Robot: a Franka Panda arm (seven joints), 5 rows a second.
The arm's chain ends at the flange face. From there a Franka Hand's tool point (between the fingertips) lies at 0.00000 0.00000 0.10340 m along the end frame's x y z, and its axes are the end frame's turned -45 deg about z.
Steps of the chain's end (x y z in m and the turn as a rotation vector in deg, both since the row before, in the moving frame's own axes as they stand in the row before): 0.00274 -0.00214 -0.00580 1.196 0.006 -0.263; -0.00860 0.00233 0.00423 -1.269 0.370 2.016; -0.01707 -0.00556 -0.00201 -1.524 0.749 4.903; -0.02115 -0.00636 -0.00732 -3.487 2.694 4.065; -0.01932 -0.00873 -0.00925 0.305 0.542 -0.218
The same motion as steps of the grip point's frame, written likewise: 0.00498 -0.00110 -0.00582 0.841 0.850 -0.263; -0.00891 -0.00236 0.00420 -1.159 -0.636 2.016; -0.00925 -0.01315 -0.00206 -1.607 -0.548 4.903; -0.01175 -0.01162 -0.00763 -4.371 -0.561 4.065; -0.00641 -0.01953 -0.00926 -0.168 0.599 -0.218
